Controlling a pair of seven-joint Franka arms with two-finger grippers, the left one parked.
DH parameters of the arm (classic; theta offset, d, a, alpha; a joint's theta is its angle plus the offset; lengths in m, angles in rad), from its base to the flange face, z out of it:
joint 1: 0 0.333 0 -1.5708
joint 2: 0 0 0 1.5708
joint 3: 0 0.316 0.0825 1.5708
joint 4: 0 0 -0.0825 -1.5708
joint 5: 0 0.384 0 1.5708
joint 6: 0 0 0.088 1.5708
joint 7: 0 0.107 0 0
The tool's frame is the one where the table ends.
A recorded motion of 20 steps. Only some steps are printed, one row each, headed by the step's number.
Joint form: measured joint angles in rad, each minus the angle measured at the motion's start. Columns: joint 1, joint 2, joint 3, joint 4, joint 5, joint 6, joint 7.
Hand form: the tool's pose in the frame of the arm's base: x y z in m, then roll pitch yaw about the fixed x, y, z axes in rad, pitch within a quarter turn. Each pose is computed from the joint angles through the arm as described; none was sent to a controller.
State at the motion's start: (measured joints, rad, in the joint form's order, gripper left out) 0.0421 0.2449 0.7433 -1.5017 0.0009 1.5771 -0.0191
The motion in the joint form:
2: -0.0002 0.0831 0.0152 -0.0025 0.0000 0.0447 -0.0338
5: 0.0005 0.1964 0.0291 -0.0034 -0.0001 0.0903 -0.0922
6: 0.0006 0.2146 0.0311 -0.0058 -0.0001 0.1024 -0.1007
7: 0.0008 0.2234 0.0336 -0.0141 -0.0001 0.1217 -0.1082
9: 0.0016 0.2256 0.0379 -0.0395 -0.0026 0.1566 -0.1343
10: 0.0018 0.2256 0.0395 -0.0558 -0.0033 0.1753 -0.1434
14: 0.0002 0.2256 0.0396 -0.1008 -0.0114 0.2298 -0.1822
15: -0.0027 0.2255 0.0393 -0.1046 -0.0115 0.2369 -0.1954
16: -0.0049 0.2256 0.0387 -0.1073 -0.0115 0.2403 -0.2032
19: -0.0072 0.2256 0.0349 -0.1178 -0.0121 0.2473 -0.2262
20: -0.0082 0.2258 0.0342 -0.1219 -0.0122 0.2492 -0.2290
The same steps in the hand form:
2: 0.4739 0.4055 0.5125 -2.9096 0.1094 0.8527
5: 0.4901 0.4152 0.4607 -2.8194 0.1220 0.9209
6: 0.4923 0.4169 0.4515 -2.8052 0.1210 0.9295
7: 0.4925 0.4193 0.4451 -2.7986 0.1129 0.9363
9: 0.4891 0.4235 0.4359 -2.7971 0.0952 0.9632
10: 0.4868 0.4253 0.4303 -2.7970 0.0894 0.9729
14: 0.4831 0.4270 0.4142 -2.8036 0.0683 1.0072
15: 0.4843 0.4259 0.4130 -2.8038 0.0609 1.0155
16: 0.4851 0.4248 0.4119 -2.8036 0.0579 1.0200
19: 0.4858 0.4223 0.4071 -2.8030 0.0550 1.0374
20: 0.4857 0.4216 0.4053 -2.8023 0.0564 1.0392

